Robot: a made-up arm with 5 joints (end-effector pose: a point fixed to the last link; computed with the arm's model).
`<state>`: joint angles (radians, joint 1 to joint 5).
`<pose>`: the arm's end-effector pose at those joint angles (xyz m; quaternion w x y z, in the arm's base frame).
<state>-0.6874 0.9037 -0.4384 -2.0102 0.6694</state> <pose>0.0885 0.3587 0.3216 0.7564 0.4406 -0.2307 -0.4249</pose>
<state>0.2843 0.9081 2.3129 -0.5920 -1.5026</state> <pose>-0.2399 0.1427 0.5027 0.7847 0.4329 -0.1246 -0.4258</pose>
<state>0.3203 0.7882 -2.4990 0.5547 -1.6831</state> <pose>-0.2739 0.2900 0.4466 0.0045 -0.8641 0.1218 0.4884</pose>
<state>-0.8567 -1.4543 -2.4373 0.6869 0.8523</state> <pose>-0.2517 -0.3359 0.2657 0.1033 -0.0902 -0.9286 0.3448</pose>
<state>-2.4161 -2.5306 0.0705 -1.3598 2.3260</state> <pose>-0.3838 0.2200 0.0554 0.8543 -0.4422 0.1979 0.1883</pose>
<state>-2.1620 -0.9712 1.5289 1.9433 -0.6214</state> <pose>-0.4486 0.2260 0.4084 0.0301 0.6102 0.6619 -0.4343</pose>
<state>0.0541 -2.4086 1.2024 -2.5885 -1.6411</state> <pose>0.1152 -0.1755 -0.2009 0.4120 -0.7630 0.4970 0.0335</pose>
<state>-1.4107 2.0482 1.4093 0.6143 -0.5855</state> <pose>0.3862 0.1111 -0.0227 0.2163 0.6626 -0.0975 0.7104</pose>
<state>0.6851 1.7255 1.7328 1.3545 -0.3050</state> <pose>-0.2866 0.3290 0.1011 0.3203 -0.4498 -0.3047 -0.7761</pose>
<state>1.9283 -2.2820 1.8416 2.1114 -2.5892</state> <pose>0.3125 0.0100 -0.3942 0.4054 0.8690 -0.0740 0.2741</pose>
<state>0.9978 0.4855 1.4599 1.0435 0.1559</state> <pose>-0.1947 0.0058 0.5741 0.7700 -0.5630 -0.1459 -0.2625</pose>
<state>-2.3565 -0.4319 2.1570 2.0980 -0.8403</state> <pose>-0.2973 0.2520 0.5409 0.3757 -0.7480 -0.5382 0.0987</pose>
